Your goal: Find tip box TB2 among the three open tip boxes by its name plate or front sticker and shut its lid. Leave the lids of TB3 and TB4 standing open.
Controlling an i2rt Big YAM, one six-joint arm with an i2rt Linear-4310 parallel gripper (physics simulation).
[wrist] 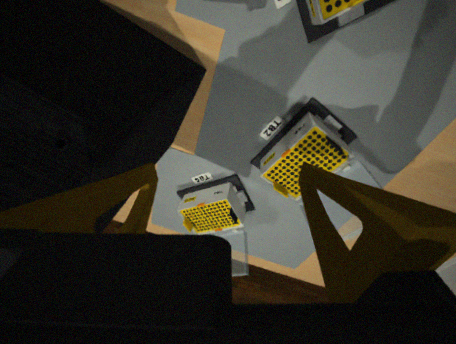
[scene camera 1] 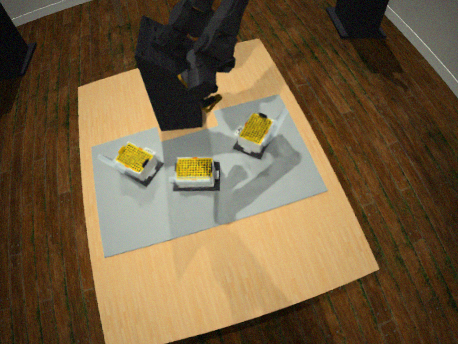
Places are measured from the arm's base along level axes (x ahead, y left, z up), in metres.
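Pixels of known places: gripper, fingertip midpoint: (wrist: 228,171) (scene camera 1: 200,100); arm's base, origin of the base link: (scene camera 1: 166,43).
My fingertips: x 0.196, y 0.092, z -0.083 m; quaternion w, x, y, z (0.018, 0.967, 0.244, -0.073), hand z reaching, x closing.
Ahead of a thing's pixels: the offset from my fingertips to its top centre. "pt": to the spot under its first point. Level surfaces: height alone.
Tip box TB2 {0.046 m right, 0.136 m ahead, 0.158 m down} (scene camera 1: 195,172) (wrist: 305,157) is the middle box, white with a yellow tip rack, on a dark base. Its name plate {pt 0.040 m right, 0.069 m ahead, 0.231 m down} (wrist: 271,128) reads TB2 in the wrist view. Its clear lid {pt 0.002 m left, 0.206 m ahead, 0.151 m down} (wrist: 367,176) stands open on the side away from the plate, partly behind a finger. TB4 {0.255 m right, 0.065 m ahead, 0.158 m down} (scene camera 1: 135,161) (wrist: 210,212) is at the left in the scene view, its clear lid {0.295 m right, 0.119 m ahead, 0.079 m down} (scene camera 1: 106,160) (wrist: 240,250) open. TB3 {0.177 m left, 0.001 m ahead, 0.158 m down} (scene camera 1: 255,132) (wrist: 336,6) is at the right, its lid {pt 0.239 m left, 0.050 m ahead, 0.088 m down} (scene camera 1: 278,122) open. My gripper (scene camera 1: 202,95) (wrist: 228,171) is open and empty, high above the boxes near the arm's base.
The boxes stand on a grey mat {0.233 m down} (scene camera 1: 135,220) (wrist: 240,100) on a wooden table {0.236 m down} (scene camera 1: 280,270). The black arm base (scene camera 1: 172,107) (wrist: 100,85) stands at the mat's back edge, behind and between TB4 and TB2. Arm shadows fall across the mat.
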